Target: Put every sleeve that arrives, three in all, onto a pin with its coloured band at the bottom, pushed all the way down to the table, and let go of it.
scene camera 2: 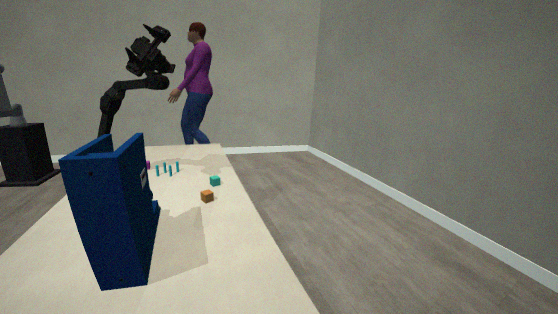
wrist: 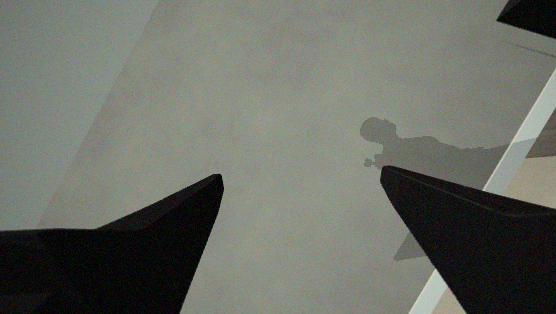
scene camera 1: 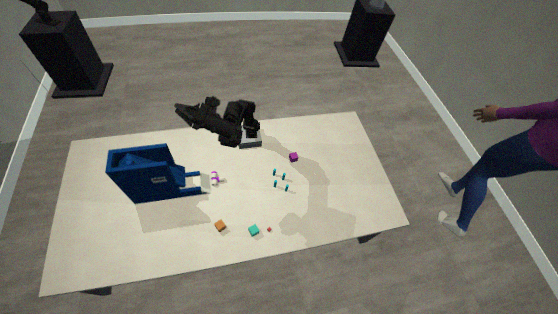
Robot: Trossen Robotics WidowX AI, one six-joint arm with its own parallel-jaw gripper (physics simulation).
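Note:
A small white sleeve [scene camera 1: 214, 178] with purple markings is on the table, just beyond the end of the blue dispenser's rails; which end its band is at is too small to tell. Four thin teal pins stand upright in a group right of it: one pin [scene camera 1: 274, 172], a second pin [scene camera 1: 283, 176], a third pin [scene camera 1: 275, 184] and a fourth pin [scene camera 1: 286, 188]. The pins [scene camera 2: 170, 171] also show in scene camera 2, and no sleeve shows on them. My gripper [scene camera 1: 181, 112] [scene camera 2: 136, 38] [wrist: 300, 177] is open and empty, high above the table's back edge, pointing away from the pins.
The tall blue dispenser [scene camera 1: 150, 182] [scene camera 2: 105, 220] stands on the left of the table [scene camera 1: 100, 260]. A purple cube [scene camera 1: 293, 157], an orange cube [scene camera 1: 220, 225] [scene camera 2: 207, 196], a teal cube [scene camera 1: 253, 230] [scene camera 2: 215, 181] and a tiny red cube [scene camera 1: 269, 229] lie about. A person [scene camera 1: 520, 145] [scene camera 2: 199, 70] stands beyond the right end.

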